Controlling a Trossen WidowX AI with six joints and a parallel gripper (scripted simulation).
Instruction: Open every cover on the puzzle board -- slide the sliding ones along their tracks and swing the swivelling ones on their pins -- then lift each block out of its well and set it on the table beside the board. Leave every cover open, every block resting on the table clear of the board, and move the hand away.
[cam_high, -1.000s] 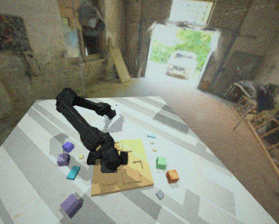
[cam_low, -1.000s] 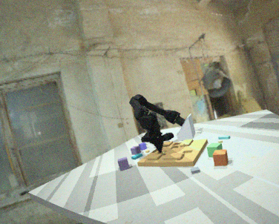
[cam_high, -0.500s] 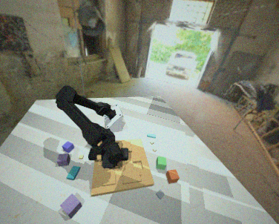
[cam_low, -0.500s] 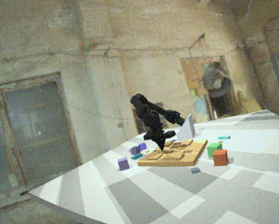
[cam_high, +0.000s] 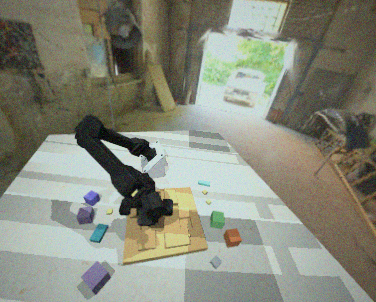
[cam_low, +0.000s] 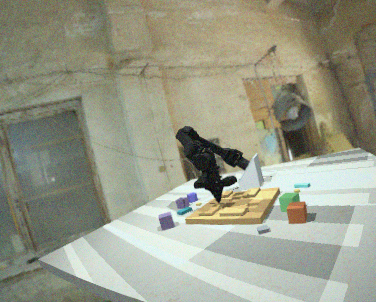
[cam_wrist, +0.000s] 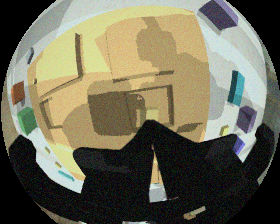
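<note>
The tan puzzle board lies 50 mm to the left of my gripper tip, 10 mm below it and 10 mm behind it. From my gripper tip the other things lie so: teal block 180 mm to the right, 20 mm below; then green block 280 mm to the left, 70 mm ahead, 10 mm below; then blue-violet block 220 mm to the right, 160 mm behind, 10 mm below.
</note>
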